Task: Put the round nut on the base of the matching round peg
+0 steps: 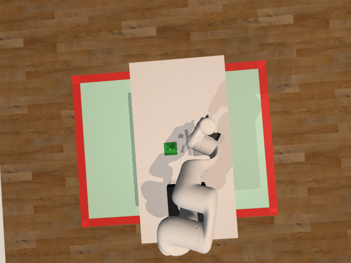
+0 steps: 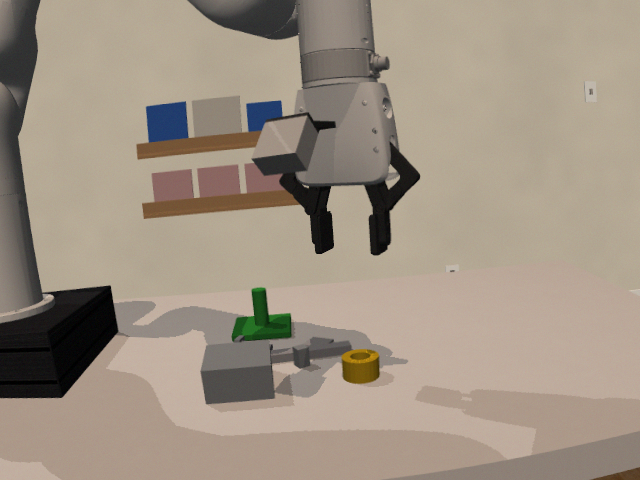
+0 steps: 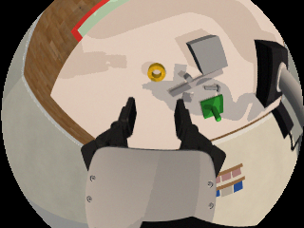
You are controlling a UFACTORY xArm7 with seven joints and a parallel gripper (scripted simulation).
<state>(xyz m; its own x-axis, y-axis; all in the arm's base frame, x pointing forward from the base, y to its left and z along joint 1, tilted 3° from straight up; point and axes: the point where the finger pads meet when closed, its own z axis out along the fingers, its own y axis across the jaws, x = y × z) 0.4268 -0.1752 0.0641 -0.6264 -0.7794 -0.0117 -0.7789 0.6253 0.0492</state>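
My gripper is now 50 mm past the small grey piece, 60 mm to the right of it and 150 mm above it. From my hand the other things lie so: thin grey handle (70 mm behind, 80 mm to the left, 150 mm below); then grey block (130 mm behind, 20 mm to the left, 140 mm below).
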